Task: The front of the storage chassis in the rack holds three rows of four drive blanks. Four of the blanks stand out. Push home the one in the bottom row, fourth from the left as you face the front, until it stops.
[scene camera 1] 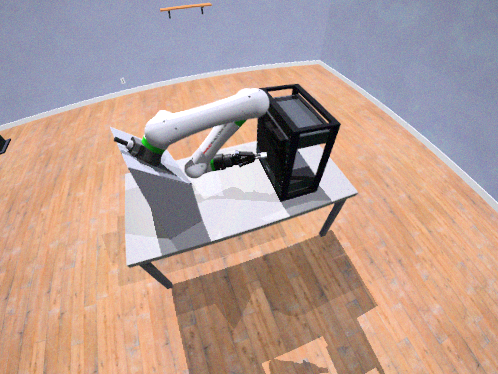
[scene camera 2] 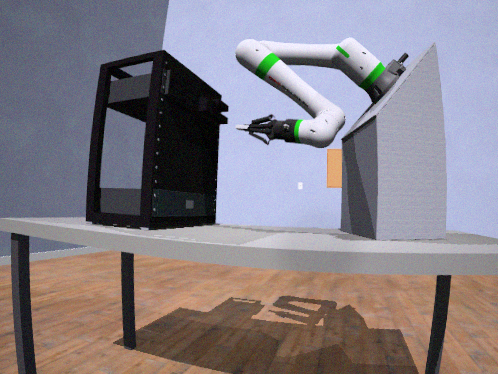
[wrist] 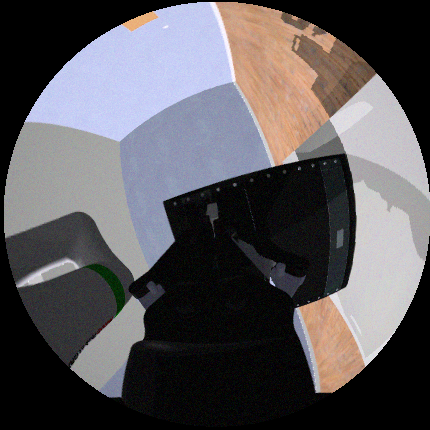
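Where they show: gripper, fingertip midpoint: [scene camera 1: 266, 155] [scene camera 2: 237, 127] [wrist: 213, 210]; arm's base at its link origin: [scene camera 1: 146, 156] [scene camera 2: 386, 90].
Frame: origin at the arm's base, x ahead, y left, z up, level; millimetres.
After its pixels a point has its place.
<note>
The black rack [scene camera 1: 286, 167] @(x 700, y -231, z -198 mm) [scene camera 2: 154, 145] @(x 776, y 257, z -273 mm) [wrist: 268, 175] @(x 700, y -217, z -252 mm) stands on the table with its front towards the arm. The storage chassis and its rows of blanks are too dark to tell apart. In the scene camera 2 view, a dark upper protrusion [scene camera 2: 224, 106] @(x 661, y -151, z -25 mm) and a dark lower protrusion [scene camera 2: 223, 120] @(x 662, y -151, z -89 mm) stick out at the rack's front; which blanks they are I cannot tell. My gripper [scene camera 1: 262, 156] @(x 602, y -161, z -118 mm) [scene camera 2: 239, 127] @(x 602, y -161, z -118 mm) [wrist: 213, 210] @(x 602, y -161, z -118 mm) is shut and empty. It points at the rack front, a little lower than the lower protrusion and apart from it in that view. The bottom-row fourth blank cannot be made out.
A grey wedge-shaped pedestal [scene camera 1: 172, 210] @(x 20, y -155, z -287 mm) [scene camera 2: 410, 175] @(x -6, y 221, z -347 mm) carries the arm at the table's other end. The table [scene camera 1: 240, 215] @(x 406, y -208, z -537 mm) [scene camera 2: 300, 254] @(x 319, y 494, z -547 mm) bears both. A dark panel [scene camera 2: 172, 201] @(x 755, y 135, z -444 mm) [wrist: 335, 215] @(x 725, y -66, z -435 mm) with a light label sits low in the rack. My upper arm passes high near the rack's top.
</note>
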